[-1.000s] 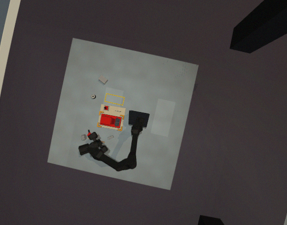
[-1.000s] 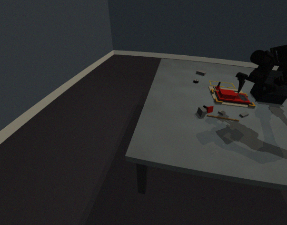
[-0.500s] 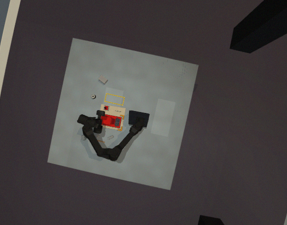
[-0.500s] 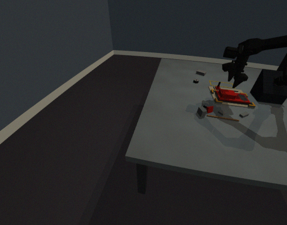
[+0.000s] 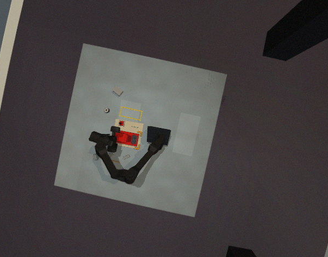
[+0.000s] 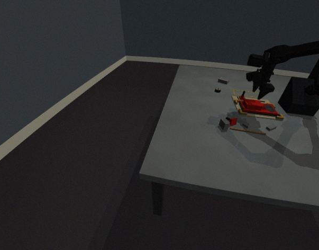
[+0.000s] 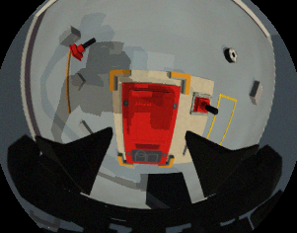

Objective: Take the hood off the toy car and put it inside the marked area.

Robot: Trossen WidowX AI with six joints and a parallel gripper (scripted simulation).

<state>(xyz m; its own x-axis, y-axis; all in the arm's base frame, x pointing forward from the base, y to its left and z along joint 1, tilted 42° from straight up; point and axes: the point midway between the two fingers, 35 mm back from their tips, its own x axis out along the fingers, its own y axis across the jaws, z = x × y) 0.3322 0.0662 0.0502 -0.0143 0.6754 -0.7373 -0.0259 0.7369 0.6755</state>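
The red hood lies 60 mm below my gripper tip. Also, from my gripper tip: round part 180 mm ahead, 200 mm to the right, 90 mm below; then thin stick 60 mm ahead, 220 mm to the left, 90 mm below.
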